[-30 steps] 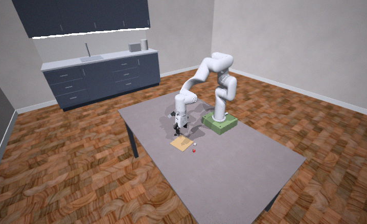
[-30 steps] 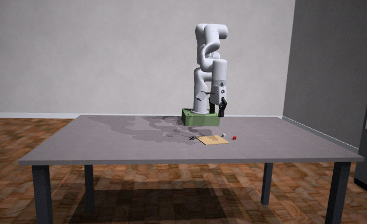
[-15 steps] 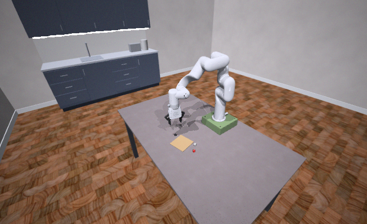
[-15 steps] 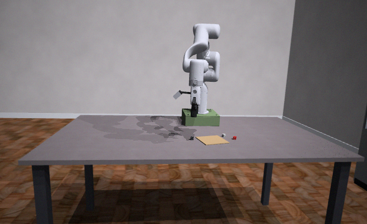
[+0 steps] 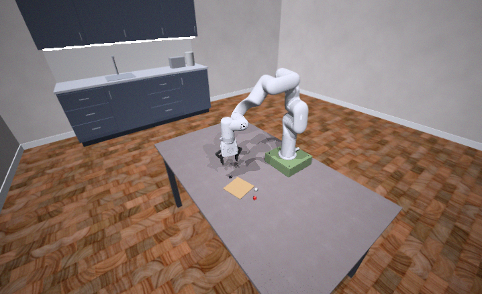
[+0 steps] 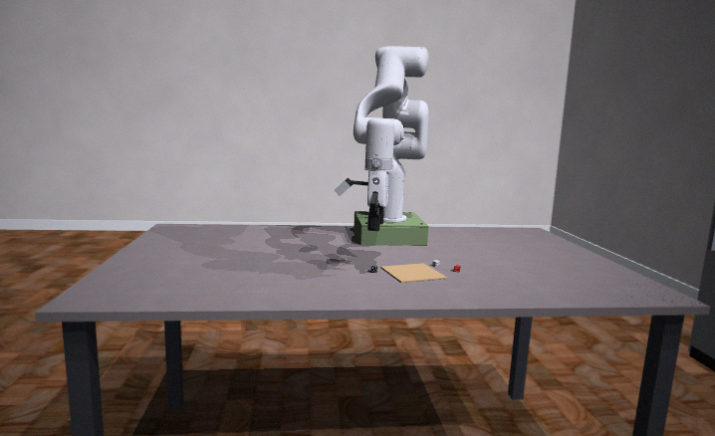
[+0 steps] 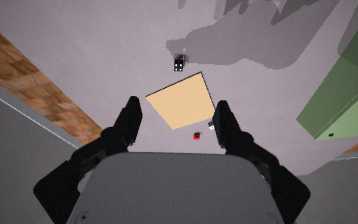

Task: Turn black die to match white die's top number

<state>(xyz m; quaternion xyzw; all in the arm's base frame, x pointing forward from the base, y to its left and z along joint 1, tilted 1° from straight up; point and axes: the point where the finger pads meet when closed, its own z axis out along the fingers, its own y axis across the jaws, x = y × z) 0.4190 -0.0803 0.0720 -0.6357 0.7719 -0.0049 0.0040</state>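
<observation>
The black die is 130 mm below my hand. From my hand the other things lie so: white die 190 mm to the left, 130 mm below, 70 mm behind; then red die 240 mm to the left, 130 mm below, 30 mm behind; then tan mat 140 mm below, 110 mm to the left.
</observation>
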